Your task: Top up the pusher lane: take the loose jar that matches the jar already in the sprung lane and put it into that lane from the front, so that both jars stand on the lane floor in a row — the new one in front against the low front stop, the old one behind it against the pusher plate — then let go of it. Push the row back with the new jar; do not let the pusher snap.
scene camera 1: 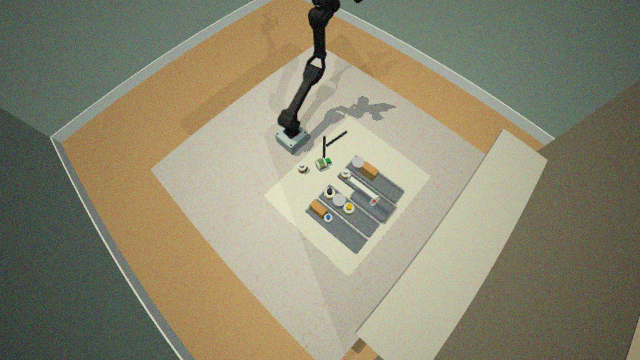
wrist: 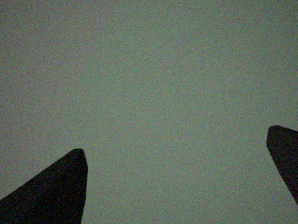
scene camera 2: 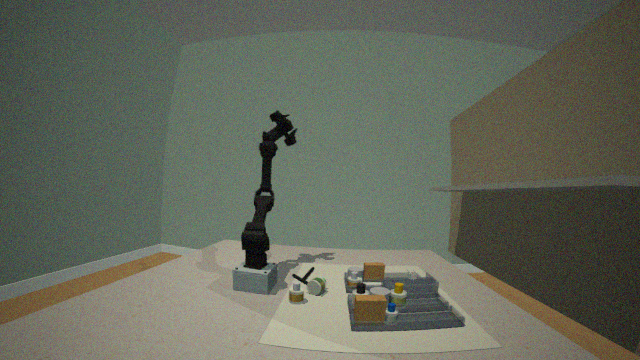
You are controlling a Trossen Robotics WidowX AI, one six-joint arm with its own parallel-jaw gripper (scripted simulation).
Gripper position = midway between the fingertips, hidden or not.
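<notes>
There's a shelf [scene camera 1: 423, 307] in sight, and a grey lane rack [scene camera 1: 382, 207] too. You get the rack in scene camera 2 as well [scene camera 2: 429, 284]. And the gripper [wrist: 181, 148] is open, holding nothing.
</notes>
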